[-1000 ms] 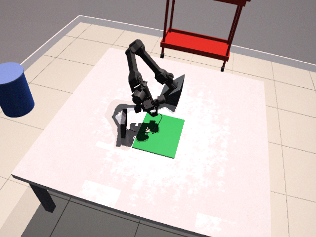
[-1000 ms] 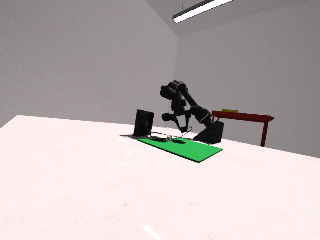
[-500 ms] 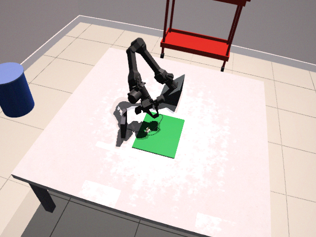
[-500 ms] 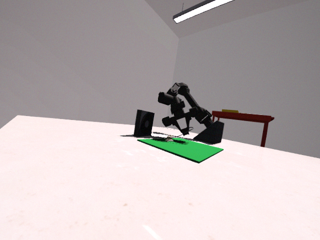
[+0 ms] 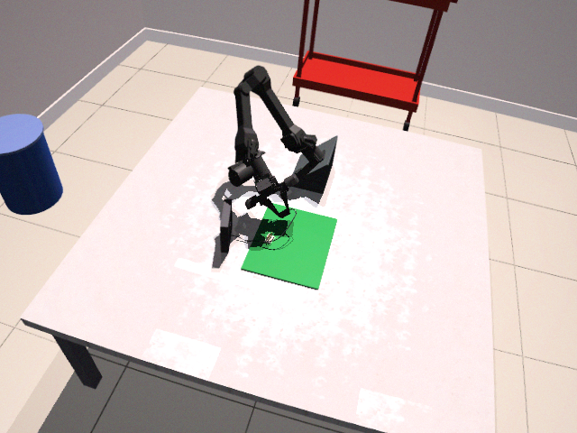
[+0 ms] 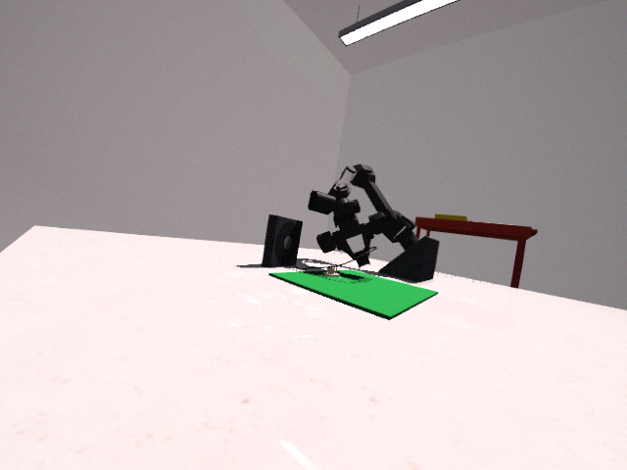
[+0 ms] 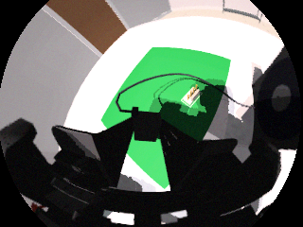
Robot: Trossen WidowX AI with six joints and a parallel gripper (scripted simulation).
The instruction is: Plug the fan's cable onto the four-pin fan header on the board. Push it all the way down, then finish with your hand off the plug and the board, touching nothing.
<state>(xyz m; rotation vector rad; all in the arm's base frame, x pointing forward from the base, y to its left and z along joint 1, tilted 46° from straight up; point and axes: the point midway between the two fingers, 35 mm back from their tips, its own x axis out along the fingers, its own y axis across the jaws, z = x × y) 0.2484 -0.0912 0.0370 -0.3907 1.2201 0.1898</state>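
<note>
Now: gripper tip 8 cm short of the four-pin header, 5 cm above it and 3 cm to the left of it. Round my gripper tip: black fan (16 cm to the right, 10 cm ahead, 1 cm above); then fan plug (1 cm behind); then green board (7 cm below, 7 cm ahead, 4 cm to the left).
</note>
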